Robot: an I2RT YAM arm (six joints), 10 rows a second.
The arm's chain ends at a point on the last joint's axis. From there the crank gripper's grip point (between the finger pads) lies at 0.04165 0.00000 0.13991 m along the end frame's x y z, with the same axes.
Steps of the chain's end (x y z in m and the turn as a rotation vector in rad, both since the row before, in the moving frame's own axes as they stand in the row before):
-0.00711, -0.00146, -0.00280, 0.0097, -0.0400, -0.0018
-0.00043, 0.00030, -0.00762, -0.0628, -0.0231, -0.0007
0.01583, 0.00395, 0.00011, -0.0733, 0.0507, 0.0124
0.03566, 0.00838, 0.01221, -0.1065, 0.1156, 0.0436
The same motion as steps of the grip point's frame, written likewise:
-0.01274, -0.00289, -0.00125, 0.0097, -0.0400, -0.0018
-0.00367, 0.00908, -0.00697, -0.0628, -0.0231, -0.0007
0.02279, 0.01467, -0.00257, -0.0733, 0.0507, 0.0124
0.05112, 0.02512, 0.00560, -0.1065, 0.1156, 0.0436

